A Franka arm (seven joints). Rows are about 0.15 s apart.
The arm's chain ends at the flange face. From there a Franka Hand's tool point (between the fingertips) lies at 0.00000 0.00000 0.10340 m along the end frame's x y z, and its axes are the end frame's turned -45 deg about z.
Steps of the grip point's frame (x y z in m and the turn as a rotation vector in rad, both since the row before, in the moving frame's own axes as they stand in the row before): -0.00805 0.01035 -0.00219 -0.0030 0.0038 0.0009; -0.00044 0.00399 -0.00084 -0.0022 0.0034 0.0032; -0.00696 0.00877 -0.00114 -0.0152 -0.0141 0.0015; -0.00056 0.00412 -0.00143 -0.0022 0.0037 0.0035; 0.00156 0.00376 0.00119 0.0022 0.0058 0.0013; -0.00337 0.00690 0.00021 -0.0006 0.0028 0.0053; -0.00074 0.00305 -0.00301 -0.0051 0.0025 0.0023
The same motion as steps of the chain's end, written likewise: 0.00113 0.01307 -0.00219 0.0006 0.0048 0.0009; 0.00210 0.00322 -0.00084 0.0008 0.0040 0.0032; 0.00120 0.00898 -0.00112 -0.0207 0.0008 0.0015; 0.00209 0.00342 -0.00143 0.0011 0.0042 0.0035; 0.00350 0.00214 0.00119 0.0057 0.0025 0.0013; 0.00225 0.00742 0.00021 0.0016 0.0024 0.0053; 0.00108 0.00249 -0.00301 -0.0018 0.0054 0.0023
